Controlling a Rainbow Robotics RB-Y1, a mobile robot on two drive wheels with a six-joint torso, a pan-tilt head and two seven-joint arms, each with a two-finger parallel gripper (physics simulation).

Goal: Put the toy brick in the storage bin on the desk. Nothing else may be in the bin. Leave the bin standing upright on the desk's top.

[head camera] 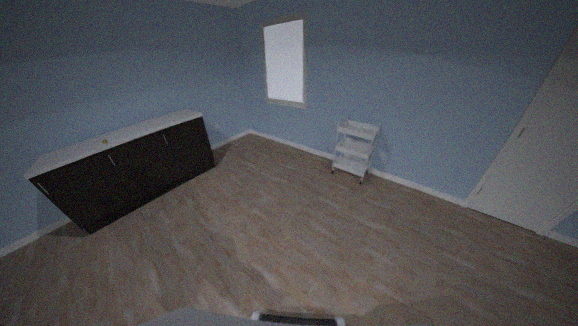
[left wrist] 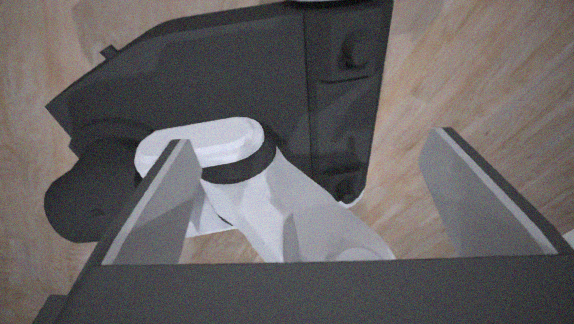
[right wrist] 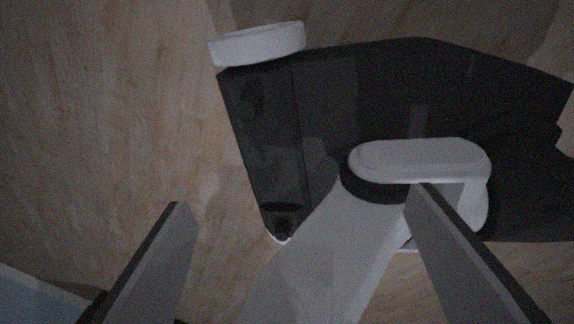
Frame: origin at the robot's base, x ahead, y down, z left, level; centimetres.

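Seen in the pictures: left gripper, fingertip midpoint: (left wrist: pixel 308 149); right gripper, fingertip midpoint: (right wrist: pixel 297 207).
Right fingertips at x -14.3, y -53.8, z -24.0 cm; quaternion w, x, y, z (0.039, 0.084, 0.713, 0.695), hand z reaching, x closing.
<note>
A point is followed by its place in that frame.
The toy brick, the storage bin and the desk cannot be made out in the head view. A tiny yellow-orange thing (head camera: pixel 105 141) @[x 100.4, y -93.1, z 207.3 cm] lies on the white top of a dark cabinet at the left of the head view; it is too small to tell what it is. My left gripper (left wrist: pixel 308 149) @[x -14.3, y -53.7, z 24.7 cm] is open and empty, with the robot's own arm and dark base beyond its fingers. My right gripper (right wrist: pixel 297 207) @[x -14.3, y -53.8, z -24.0 cm] is open and empty, also with the robot's own arm and base beyond its fingers. Both grippers are above the wooden floor.
The long dark cabinet (head camera: pixel 145 172) @[x 113.0, y -44.1, z 190.4 cm] with a white top stands against the left wall. A white three-tier cart (head camera: pixel 357 132) @[x 169.7, y -71.2, z -63.4 cm] stands by the far wall, right of a bright window (head camera: pixel 285 62) @[x 272.3, y -145.5, z 29.7 cm]. A pale door (head camera: pixel 530 155) @[x 105.3, y -83.8, z -227.0 cm] is at the right. Wooden floor (head camera: pixel 280 225) @[x 90.2, y -0.1, z 21.8 cm] lies between.
</note>
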